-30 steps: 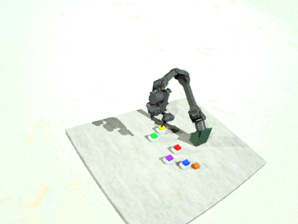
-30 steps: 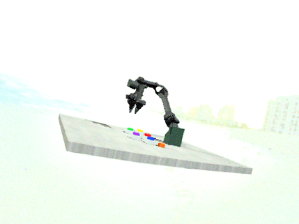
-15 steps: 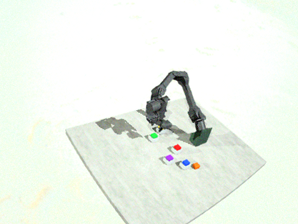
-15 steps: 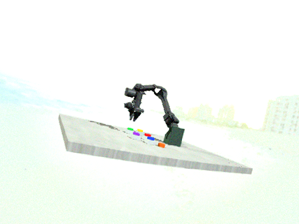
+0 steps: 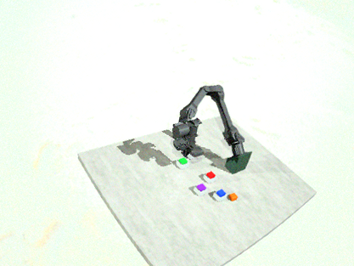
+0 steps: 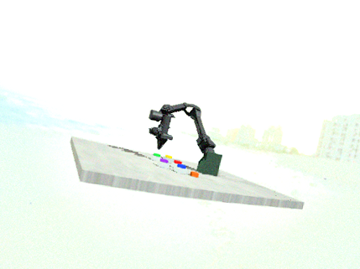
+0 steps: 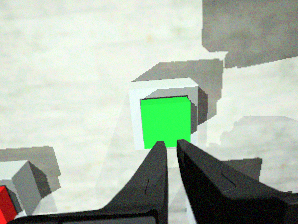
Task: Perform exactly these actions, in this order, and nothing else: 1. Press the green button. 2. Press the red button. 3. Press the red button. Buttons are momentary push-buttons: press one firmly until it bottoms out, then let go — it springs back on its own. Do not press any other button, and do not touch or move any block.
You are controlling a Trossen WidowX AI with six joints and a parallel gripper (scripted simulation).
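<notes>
My gripper tip is now 3 cm above the green button. Round my gripper tip: purple button: 3 cm ahead, 20 cm to the left, 3 cm below; then yellow button: 10 cm behind, 5 cm to the right, 3 cm below; then red button: 7 cm behind, 15 cm to the left, 3 cm below.
</notes>
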